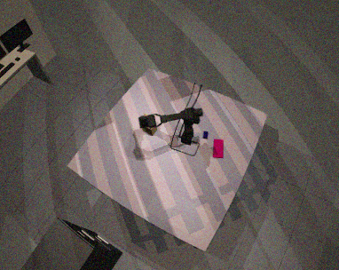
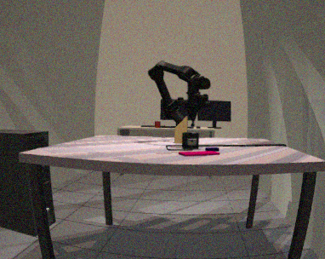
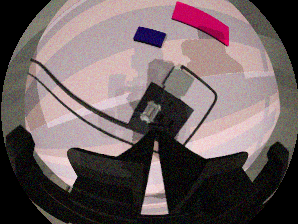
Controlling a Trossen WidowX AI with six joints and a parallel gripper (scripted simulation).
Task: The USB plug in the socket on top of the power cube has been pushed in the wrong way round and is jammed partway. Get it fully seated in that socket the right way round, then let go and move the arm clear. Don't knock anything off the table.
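Now: gripper tip 20 mm above the USB plug. Round my gripper tip: USB socket: 70 mm below, 10 mm to the left; magenta flat block: 250 mm ahead, 130 mm below, 40 mm to the left; small dark blue block: 130 mm below, 110 mm ahead, 100 mm to the left.
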